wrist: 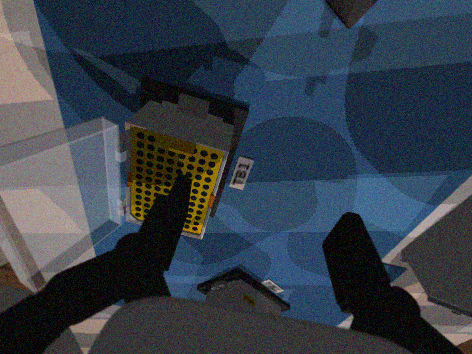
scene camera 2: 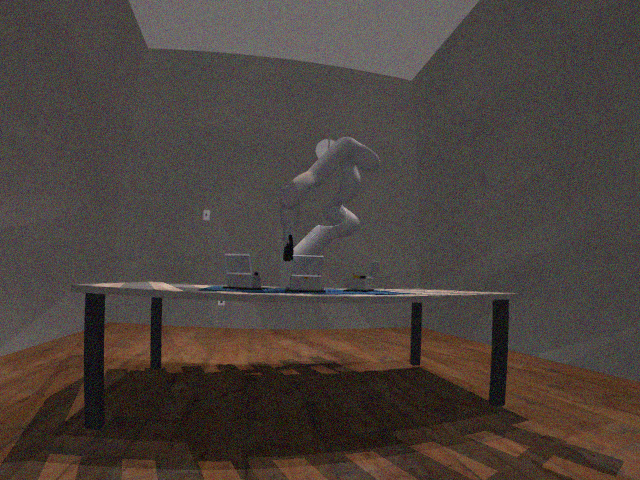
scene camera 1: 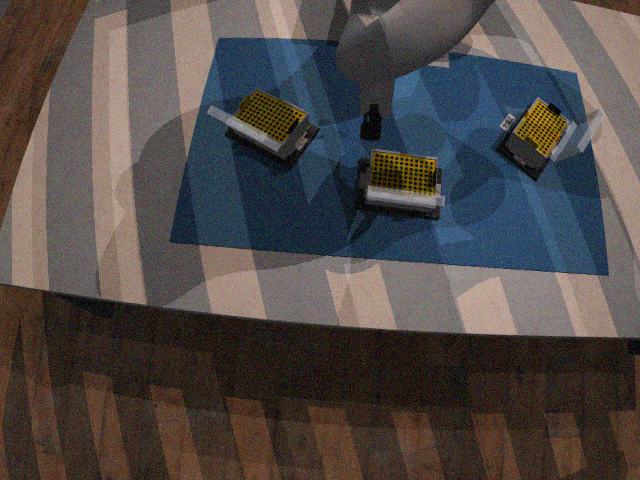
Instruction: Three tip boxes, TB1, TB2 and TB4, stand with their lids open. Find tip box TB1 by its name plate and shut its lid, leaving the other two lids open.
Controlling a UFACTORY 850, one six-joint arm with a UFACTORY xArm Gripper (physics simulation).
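Note:
Tip box TB1 [scene camera 1: 403, 173] [scene camera 2: 306, 283] [wrist: 172, 185] is the middle box, with a yellow tip tray. Its name plate [wrist: 241, 173] reads TB1 in the wrist view. Its clear lid [scene camera 1: 403, 198] [scene camera 2: 308, 264] [wrist: 55, 167] stands open on the table's front side. The left box [scene camera 1: 271, 116] [scene camera 2: 239, 280] and the right box [scene camera 1: 541, 129] [scene camera 2: 360, 282] [wrist: 245, 296] also have open lids; their plates are too small to read. My gripper [scene camera 1: 370, 126] [scene camera 2: 288, 250] [wrist: 262, 211] is open and empty, above and behind TB1. In the wrist view one finger covers part of TB1's tray.
The boxes stand on a blue mat [scene camera 1: 289, 227] [wrist: 300, 150] on a striped table [scene camera 1: 165, 279]. A dark corner of another box's base [wrist: 350, 12] shows at the wrist view's top edge. The grey robot base [wrist: 442, 255] is at its right. The arm [scene camera 1: 413, 41] [scene camera 2: 315, 173] reaches in from behind.

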